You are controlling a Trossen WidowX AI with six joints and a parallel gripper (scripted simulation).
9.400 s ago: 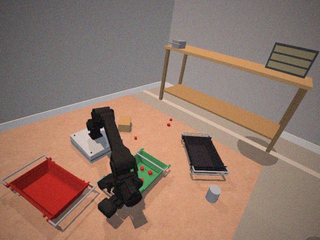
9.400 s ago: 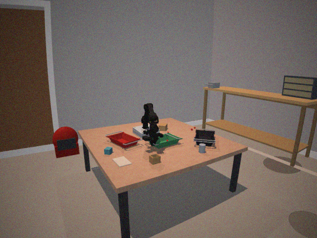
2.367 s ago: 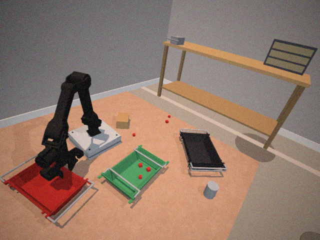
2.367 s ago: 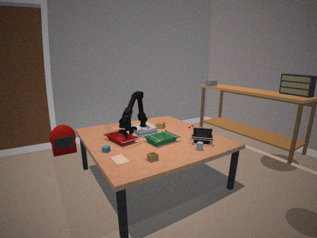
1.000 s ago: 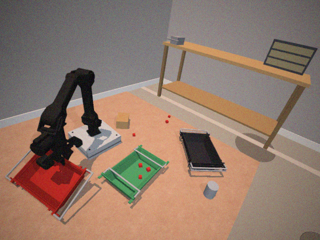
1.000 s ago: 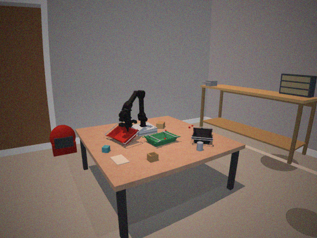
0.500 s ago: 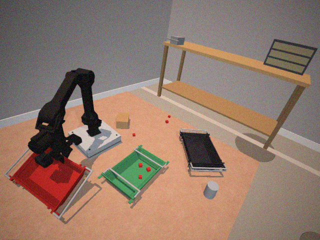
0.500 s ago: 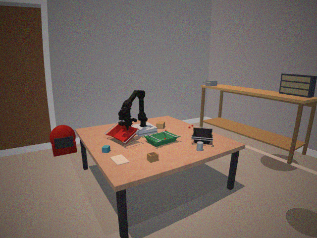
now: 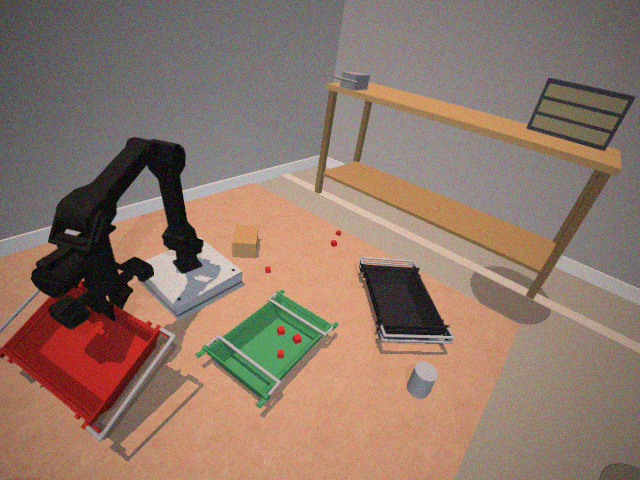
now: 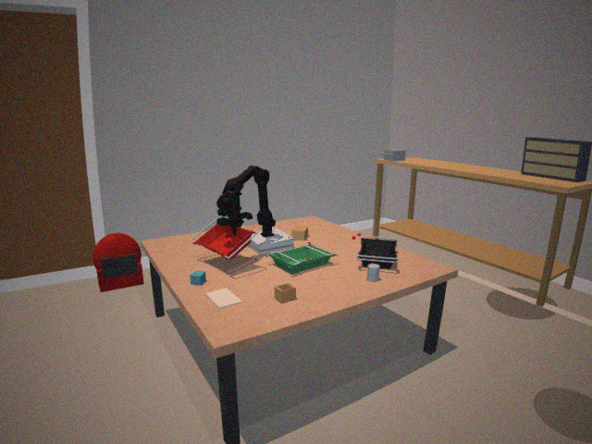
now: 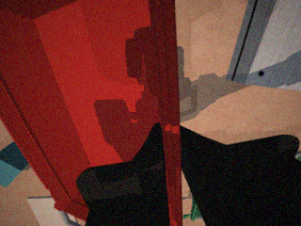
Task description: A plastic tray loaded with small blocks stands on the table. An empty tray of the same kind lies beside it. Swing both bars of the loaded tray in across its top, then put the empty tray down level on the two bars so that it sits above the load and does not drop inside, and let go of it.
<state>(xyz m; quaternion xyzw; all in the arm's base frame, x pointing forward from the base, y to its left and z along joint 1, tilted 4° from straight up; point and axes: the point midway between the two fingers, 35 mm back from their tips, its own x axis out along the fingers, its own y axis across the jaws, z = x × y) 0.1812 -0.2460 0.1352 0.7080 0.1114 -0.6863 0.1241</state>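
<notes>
My gripper tip is 80 mm to the left of the red tray and 30 mm short of it. Also, from my gripper tip: tan box 490 mm to the left, 240 mm behind, 110 mm below; then white card 380 mm ahead, 180 mm to the right, 140 mm below; then teal cube 240 mm to the right, 190 mm ahead, 120 mm below.
</notes>
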